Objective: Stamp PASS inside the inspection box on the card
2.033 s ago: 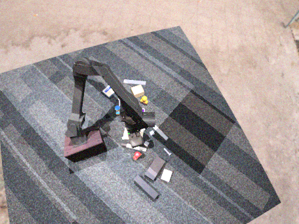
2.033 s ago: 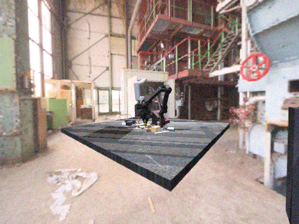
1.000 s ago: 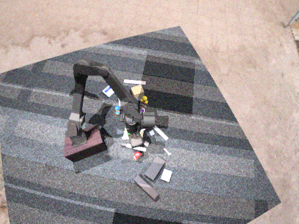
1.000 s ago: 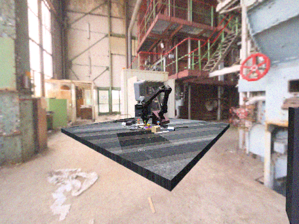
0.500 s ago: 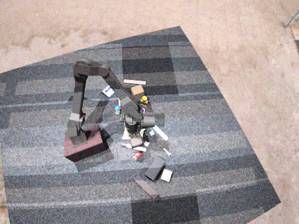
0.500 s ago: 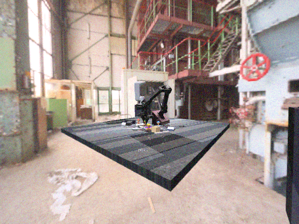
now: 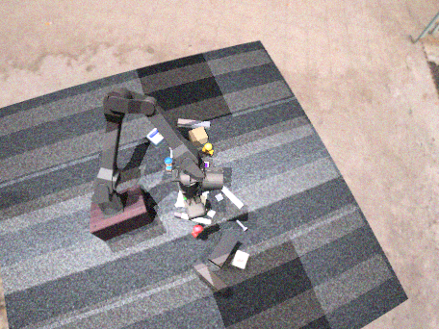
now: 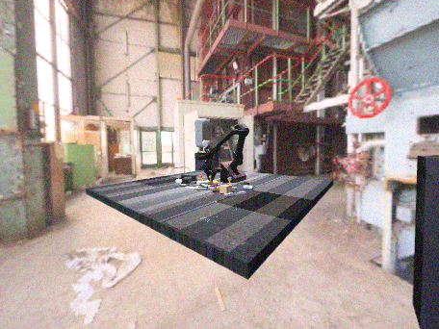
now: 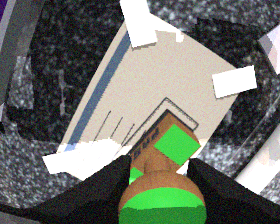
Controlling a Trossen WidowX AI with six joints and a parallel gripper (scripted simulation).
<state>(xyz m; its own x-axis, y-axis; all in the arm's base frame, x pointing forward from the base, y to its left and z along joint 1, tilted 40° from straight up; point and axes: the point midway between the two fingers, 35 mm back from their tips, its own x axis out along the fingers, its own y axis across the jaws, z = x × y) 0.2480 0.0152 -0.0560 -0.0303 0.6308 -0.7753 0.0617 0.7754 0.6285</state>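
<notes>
The card is 1 cm ahead of my gripper tip, 1 cm to the left of it and 3 cm below it. Also, from my gripper tip: white marker: 3 cm behind, 5 cm to the right, 2 cm below; then green-knobbed stamp: right at my gripper tip; then red stamp: 2 cm behind, 12 cm to the right, 1 cm below.
</notes>
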